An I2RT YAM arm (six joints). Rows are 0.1 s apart.
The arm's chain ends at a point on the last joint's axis. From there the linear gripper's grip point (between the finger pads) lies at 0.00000 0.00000 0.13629 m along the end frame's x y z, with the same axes.
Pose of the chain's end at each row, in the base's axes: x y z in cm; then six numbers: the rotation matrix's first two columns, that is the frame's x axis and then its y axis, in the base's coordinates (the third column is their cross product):
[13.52 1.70 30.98 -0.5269 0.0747 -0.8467 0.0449 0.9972 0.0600]
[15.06 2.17 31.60 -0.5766 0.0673 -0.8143 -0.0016 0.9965 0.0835]
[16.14 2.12 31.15 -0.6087 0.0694 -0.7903 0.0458 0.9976 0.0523]
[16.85 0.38 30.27 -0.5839 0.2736 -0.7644 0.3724 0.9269 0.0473]
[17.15 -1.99 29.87 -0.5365 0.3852 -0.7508 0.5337 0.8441 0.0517]
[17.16 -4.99 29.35 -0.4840 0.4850 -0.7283 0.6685 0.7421 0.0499]
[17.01 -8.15 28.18 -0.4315 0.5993 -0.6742 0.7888 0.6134 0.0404]
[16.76 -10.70 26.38 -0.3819 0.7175 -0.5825 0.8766 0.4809 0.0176]
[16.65 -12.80 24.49 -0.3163 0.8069 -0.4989 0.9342 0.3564 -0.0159]
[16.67 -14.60 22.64 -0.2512 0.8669 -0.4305 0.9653 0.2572 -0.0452]
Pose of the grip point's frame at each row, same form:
[25.09 1.61 23.77 -0.5269 0.0747 -0.8467 0.0449 0.9972 0.0600]
[26.20 2.84 23.77 -0.5766 0.0673 -0.8143 -0.0016 0.9965 0.0835]
[26.93 2.06 22.83 -0.6087 0.0694 -0.7903 0.0458 0.9976 0.0523]
[26.68 -3.12 21.51 -0.5839 0.2736 -0.7644 0.3724 0.9269 0.0473]
[26.06 -7.07 20.90 -0.5365 0.3852 -0.7508 0.5337 0.8441 0.0517]
[24.86 -11.30 20.04 -0.4840 0.4850 -0.7283 0.6685 0.7421 0.0499]
[22.98 -15.16 18.13 -0.4315 0.5993 -0.6742 0.7888 0.6134 0.0404]
[20.75 -17.57 15.30 -0.3819 0.7175 -0.5825 0.8766 0.4809 0.0176]
[18.90 -19.22 12.68 -0.3163 0.8069 -0.4989 0.9342 0.3564 -0.0159]
[17.65 -20.42 10.35 -0.2512 0.8669 -0.4305 0.9653 0.2572 -0.0452]

